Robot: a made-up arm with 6 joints. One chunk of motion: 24 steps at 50 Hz.
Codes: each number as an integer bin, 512 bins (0 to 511) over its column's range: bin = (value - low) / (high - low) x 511, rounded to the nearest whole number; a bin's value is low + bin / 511 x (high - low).
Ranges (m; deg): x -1.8..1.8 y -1.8..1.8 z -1.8..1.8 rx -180..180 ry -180..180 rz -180..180
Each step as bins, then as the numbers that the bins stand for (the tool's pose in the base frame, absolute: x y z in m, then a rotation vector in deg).
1 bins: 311 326 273 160 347 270
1 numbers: 0.3910 0.4967 0.1233 -67.28 64.46 10.22
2 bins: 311 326 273 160 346 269
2 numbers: 0.3910 0.4967 0.1233 -67.28 63.76 9.51
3 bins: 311 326 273 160 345 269
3 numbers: 0.3910 0.4967 0.1233 -67.28 63.05 9.51
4 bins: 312 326 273 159 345 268
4 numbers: 0.3980 0.4967 0.1233 -67.98 63.05 8.81
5 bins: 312 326 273 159 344 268
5 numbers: 0.3980 0.4967 0.1233 -67.98 62.35 8.81
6 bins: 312 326 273 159 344 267
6 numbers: 0.3980 0.4967 0.1233 -67.98 62.35 8.10
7 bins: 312 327 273 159 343 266
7 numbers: 0.3980 0.5037 0.1233 -67.98 61.64 7.40
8 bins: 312 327 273 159 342 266
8 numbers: 0.3980 0.5037 0.1233 -67.98 60.94 7.40
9 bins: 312 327 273 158 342 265
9 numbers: 0.3980 0.5037 0.1233 -68.69 60.94 6.69
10 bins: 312 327 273 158 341 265
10 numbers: 0.3980 0.5037 0.1233 -68.69 60.23 6.69
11 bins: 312 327 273 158 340 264
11 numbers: 0.3980 0.5037 0.1233 -68.69 59.53 5.99
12 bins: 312 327 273 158 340 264
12 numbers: 0.3980 0.5037 0.1233 -68.69 59.53 5.99
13 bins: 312 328 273 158 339 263
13 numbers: 0.3980 0.5108 0.1233 -68.69 58.83 5.28
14 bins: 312 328 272 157 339 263
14 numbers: 0.3980 0.5108 0.1162 -69.39 58.83 5.28
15 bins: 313 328 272 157 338 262
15 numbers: 0.4051 0.5108 0.1162 -69.39 58.12 4.58
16 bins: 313 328 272 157 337 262
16 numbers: 0.4051 0.5108 0.1162 -69.39 57.42 4.58
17 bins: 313 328 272 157 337 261
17 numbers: 0.4051 0.5108 0.1162 -69.39 57.42 3.87
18 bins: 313 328 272 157 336 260
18 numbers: 0.4051 0.5108 0.1162 -69.39 56.71 3.17
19 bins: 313 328 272 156 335 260
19 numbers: 0.4051 0.5108 0.1162 -70.10 56.01 3.17
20 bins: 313 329 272 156 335 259
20 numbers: 0.4051 0.5178 0.1162 -70.10 56.01 2.47
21 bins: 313 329 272 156 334 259
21 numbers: 0.4051 0.5178 0.1162 -70.10 55.30 2.47
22 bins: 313 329 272 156 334 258
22 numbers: 0.4051 0.5178 0.1162 -70.10 55.30 1.76
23 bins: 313 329 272 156 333 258
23 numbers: 0.4051 0.5178 0.1162 -70.10 54.60 1.76
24 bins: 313 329 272 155 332 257
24 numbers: 0.4051 0.5178 0.1162 -70.80 53.89 1.06
